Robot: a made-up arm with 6 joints.
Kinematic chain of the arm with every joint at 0, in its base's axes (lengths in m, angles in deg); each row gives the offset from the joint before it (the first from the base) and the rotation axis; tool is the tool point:
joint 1: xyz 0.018 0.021 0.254 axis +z
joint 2: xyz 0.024 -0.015 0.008 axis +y
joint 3: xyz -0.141 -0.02 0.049 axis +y
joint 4: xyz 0.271 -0.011 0.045 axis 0.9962 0 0.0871
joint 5: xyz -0.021 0 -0.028 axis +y
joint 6: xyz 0.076 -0.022 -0.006 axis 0.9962 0 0.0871
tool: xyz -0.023 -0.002 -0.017
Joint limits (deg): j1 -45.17..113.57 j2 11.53..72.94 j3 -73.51..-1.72 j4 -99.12..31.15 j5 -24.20..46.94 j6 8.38..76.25
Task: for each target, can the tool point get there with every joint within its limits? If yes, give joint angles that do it. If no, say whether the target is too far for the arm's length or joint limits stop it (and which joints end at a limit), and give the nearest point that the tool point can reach.
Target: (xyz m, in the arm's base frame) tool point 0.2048 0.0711 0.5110
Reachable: yes | joints 39.46 29.18 -61.67 -17.33 28.85 43.89
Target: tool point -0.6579 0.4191 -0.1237
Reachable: no: too far | nearest point -0.0597 0.2639 0.2132 | short by 0.704 m
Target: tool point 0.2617 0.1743 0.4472
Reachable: yes | joints 48.23 56.99 -67.93 -16.38 21.42 35.91
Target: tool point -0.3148 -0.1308 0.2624
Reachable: no: joint limits stop it (at a limit: joint 1, joint 2, joint 3, joint 5, joint 6) | nearest point 0.0141 -0.1364 0.1566 | short by 0.346 m
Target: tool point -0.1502 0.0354 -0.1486
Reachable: no: joint limits stop it (at a limit: joint 1, joint 2, joint 3, joint 4) | nearest point -0.0025 0.1326 0.1261 | short by 0.327 m
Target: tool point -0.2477 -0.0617 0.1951
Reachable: no: joint limits stop it (at a limit: joint 1, joint 2, joint 3, joint 5, joint 6) | nearest point 0.0148 -0.1159 0.1504 | short by 0.272 m
